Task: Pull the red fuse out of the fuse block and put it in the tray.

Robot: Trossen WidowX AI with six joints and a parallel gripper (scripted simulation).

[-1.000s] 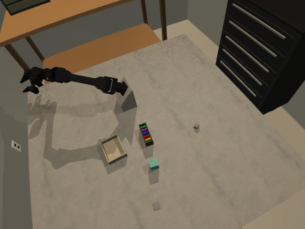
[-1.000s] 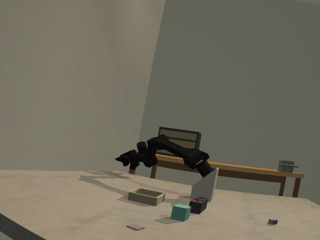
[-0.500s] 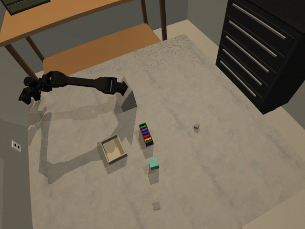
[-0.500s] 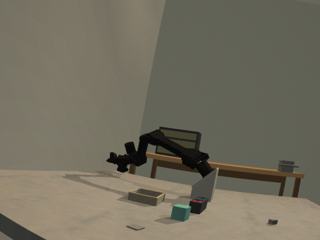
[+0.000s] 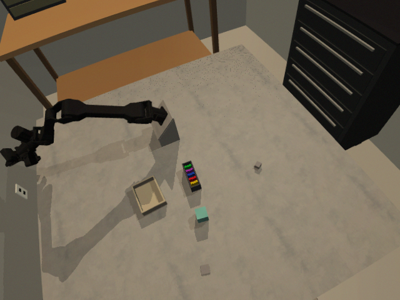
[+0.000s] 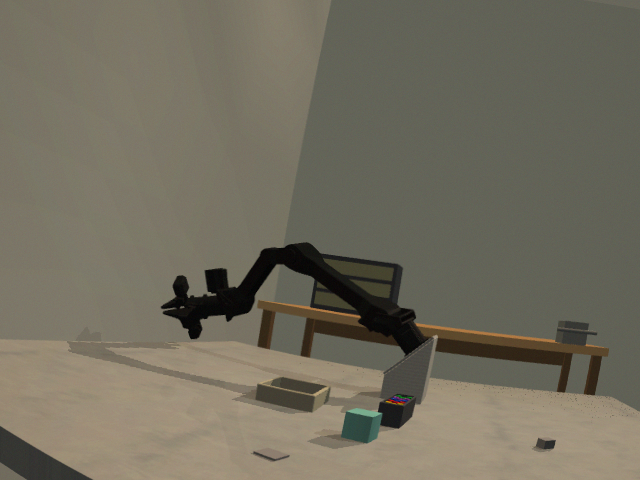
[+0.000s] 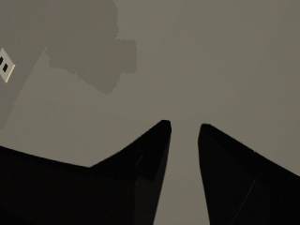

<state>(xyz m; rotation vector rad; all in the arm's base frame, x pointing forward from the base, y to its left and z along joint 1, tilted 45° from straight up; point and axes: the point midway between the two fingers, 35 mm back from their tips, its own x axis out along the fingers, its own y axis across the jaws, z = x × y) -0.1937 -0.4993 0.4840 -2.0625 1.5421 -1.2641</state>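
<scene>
Now: the red fuse 710 mm to the left of my gripper tip, 490 mm ahead of it and 50 mm below it. From my gripper tip the other things lie so: tan tray (530 mm to the left, 450 mm ahead, 70 mm below); purple fuse (720 mm to the left, 450 mm ahead, 50 mm below); green fuse (720 mm to the left, 430 mm ahead, 50 mm below).
</scene>
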